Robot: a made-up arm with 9 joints.
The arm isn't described. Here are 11 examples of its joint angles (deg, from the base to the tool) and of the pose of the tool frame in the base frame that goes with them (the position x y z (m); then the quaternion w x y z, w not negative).
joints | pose
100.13 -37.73 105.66 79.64 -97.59 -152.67 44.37 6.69 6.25 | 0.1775 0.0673 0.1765 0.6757 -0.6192 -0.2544 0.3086
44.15 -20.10 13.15 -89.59 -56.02 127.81 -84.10 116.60 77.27 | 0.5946 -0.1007 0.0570 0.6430 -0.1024 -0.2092 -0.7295
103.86 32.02 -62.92 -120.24 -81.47 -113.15 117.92 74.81 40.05 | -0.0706 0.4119 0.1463 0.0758 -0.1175 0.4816 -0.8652
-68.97 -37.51 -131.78 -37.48 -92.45 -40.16 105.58 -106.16 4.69 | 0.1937 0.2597 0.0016 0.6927 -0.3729 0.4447 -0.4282
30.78 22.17 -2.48 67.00 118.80 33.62 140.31 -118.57 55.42 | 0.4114 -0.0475 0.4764 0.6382 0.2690 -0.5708 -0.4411
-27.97 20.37 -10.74 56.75 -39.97 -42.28 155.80 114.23 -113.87 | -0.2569 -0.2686 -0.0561 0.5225 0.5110 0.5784 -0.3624
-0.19 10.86 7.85 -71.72 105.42 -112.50 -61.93 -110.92 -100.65 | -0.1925 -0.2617 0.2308 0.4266 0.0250 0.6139 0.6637
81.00 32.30 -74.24 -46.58 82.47 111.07 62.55 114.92 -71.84 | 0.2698 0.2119 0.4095 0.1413 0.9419 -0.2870 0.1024
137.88 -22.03 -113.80 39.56 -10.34 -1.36 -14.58 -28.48 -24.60 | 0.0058 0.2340 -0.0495 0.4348 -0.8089 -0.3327 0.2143
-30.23 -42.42 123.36 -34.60 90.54 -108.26 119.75 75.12 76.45 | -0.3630 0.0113 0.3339 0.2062 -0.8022 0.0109 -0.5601
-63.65 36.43 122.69 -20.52 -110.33 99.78 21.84 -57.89 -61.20 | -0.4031 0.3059 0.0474 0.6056 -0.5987 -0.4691 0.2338
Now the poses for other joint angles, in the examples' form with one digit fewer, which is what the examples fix.
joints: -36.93 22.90 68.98 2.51 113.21 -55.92 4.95 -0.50 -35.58
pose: -0.362 -0.029 0.386 0.667 -0.013 0.389 -0.636
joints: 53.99 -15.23 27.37 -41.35 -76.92 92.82 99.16 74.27 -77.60
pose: 0.476 0.064 -0.108 0.917 0.184 -0.054 0.351
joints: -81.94 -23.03 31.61 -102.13 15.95 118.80 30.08 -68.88 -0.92
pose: -0.500 0.269 0.164 0.701 -0.154 0.682 0.139
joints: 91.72 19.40 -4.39 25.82 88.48 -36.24 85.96 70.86 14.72
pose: 0.499 0.455 0.390 0.442 -0.640 -0.625 0.075
